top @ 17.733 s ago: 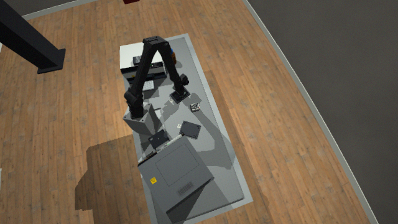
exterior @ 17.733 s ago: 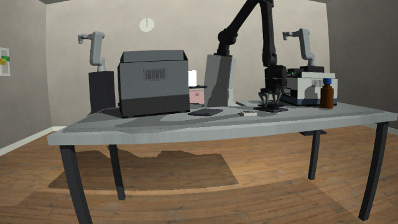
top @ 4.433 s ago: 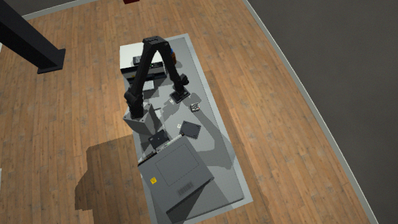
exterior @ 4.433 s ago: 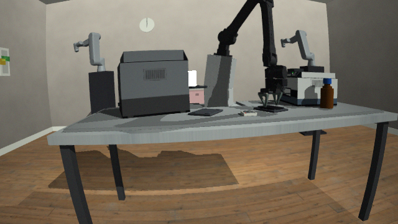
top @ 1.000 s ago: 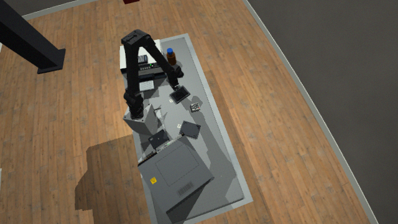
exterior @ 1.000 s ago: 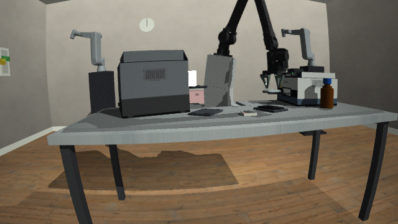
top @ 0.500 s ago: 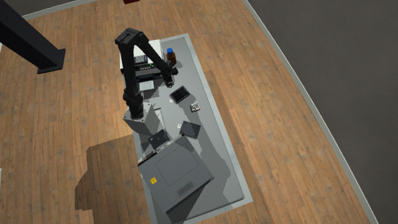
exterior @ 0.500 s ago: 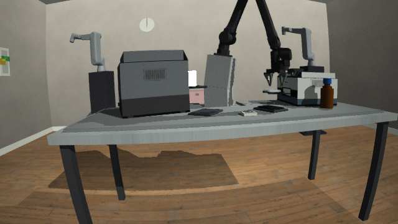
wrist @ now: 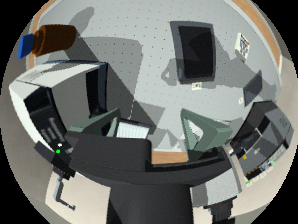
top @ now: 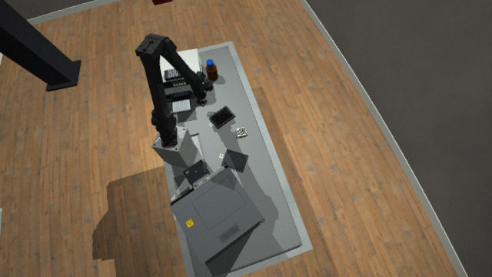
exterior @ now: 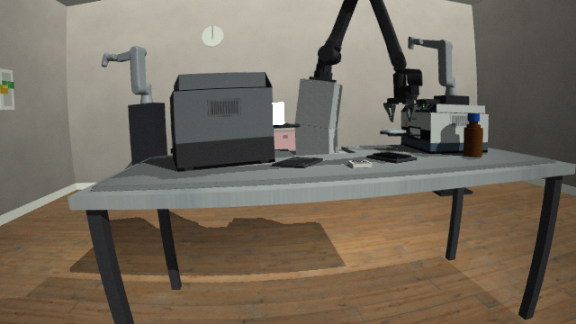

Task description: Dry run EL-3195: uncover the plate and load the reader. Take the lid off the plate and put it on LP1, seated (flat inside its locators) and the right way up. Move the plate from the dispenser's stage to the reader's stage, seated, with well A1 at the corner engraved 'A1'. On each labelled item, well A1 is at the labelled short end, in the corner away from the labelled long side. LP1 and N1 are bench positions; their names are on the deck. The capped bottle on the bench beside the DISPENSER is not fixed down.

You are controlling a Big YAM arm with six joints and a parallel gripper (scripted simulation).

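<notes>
The lidded plate is 16 cm behind my hand, 2 cm to the left of it and 6 cm below it. Also, from my hand: brown capped bottle (11 cm ahead, 31 cm to the left, 3 cm below).
</notes>
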